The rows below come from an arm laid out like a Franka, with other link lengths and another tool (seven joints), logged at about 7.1 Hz.
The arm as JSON. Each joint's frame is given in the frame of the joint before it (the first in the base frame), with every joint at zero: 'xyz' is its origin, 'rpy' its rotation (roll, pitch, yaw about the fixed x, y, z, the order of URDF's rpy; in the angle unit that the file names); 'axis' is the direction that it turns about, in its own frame. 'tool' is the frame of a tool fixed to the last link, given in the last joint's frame.
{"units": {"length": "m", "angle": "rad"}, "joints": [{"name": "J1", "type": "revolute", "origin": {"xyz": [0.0, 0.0, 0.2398], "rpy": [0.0, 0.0, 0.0]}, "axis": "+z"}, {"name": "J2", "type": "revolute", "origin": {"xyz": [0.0, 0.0, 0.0], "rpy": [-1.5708, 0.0, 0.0]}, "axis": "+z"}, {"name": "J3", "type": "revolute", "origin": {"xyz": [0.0, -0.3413, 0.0], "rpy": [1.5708, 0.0, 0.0]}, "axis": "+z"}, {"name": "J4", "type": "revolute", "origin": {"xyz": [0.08, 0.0, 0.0], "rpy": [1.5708, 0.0, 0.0]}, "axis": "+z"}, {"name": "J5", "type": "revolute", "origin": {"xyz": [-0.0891, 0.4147, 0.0], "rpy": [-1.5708, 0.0, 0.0]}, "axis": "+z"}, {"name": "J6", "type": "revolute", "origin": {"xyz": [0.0, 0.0, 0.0], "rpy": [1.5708, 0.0, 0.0]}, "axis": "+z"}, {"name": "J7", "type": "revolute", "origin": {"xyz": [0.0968, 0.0, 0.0], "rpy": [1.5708, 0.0, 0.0]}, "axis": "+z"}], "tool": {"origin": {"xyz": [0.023, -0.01, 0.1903], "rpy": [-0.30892, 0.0, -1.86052]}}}
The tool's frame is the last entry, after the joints.
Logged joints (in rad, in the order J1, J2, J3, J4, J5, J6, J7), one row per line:
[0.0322 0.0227 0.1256 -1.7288 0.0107 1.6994 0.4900]
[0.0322 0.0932 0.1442 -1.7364 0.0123 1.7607 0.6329]
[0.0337 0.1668 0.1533 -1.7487 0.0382 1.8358 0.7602]
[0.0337 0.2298 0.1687 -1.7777 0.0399 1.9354 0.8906]
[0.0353 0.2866 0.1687 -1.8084 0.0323 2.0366 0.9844]
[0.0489 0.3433 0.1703 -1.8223 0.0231 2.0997 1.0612]
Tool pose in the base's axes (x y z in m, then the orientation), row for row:
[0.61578 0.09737 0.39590 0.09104 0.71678 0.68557 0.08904]
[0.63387 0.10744 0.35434 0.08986 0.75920 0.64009 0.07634]
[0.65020 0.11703 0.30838 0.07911 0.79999 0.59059 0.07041]
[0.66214 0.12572 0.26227 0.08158 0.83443 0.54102 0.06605]
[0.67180 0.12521 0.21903 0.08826 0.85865 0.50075 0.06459]
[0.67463 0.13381 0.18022 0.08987 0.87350 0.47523 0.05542]
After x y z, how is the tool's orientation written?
As a quaternion, w x y z.
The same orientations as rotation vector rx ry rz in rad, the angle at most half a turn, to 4 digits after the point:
[2.1300 2.0372 0.2646]
[2.2576 1.9034 0.2270]
[2.3940 1.7674 0.2107]
[2.4935 1.6167 0.1974]
[2.5557 1.4905 0.1923]
[2.5975 1.4132 0.1648]

